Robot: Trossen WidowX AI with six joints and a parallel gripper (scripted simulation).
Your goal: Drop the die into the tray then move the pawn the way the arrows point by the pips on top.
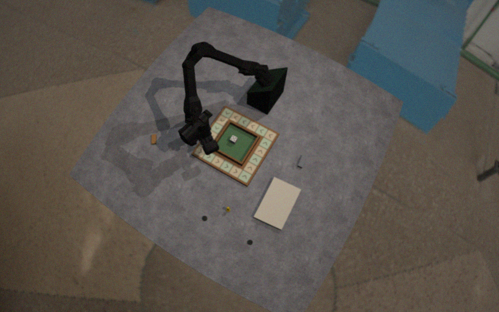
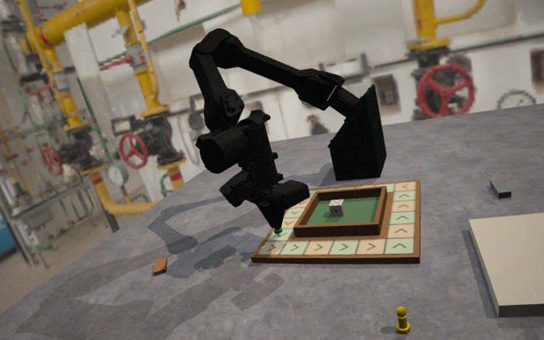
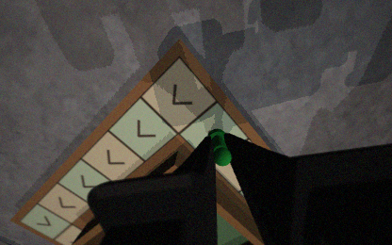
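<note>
Now: gripper tip 10 mm below the green pawn. Also, from my gripper tip: orange block: 110 mm ahead, 230 mm to the right, 20 mm below; white die: 80 mm behind, 100 mm to the left; green dice tray: 70 mm behind, 120 mm to the left, 20 mm below.
</note>
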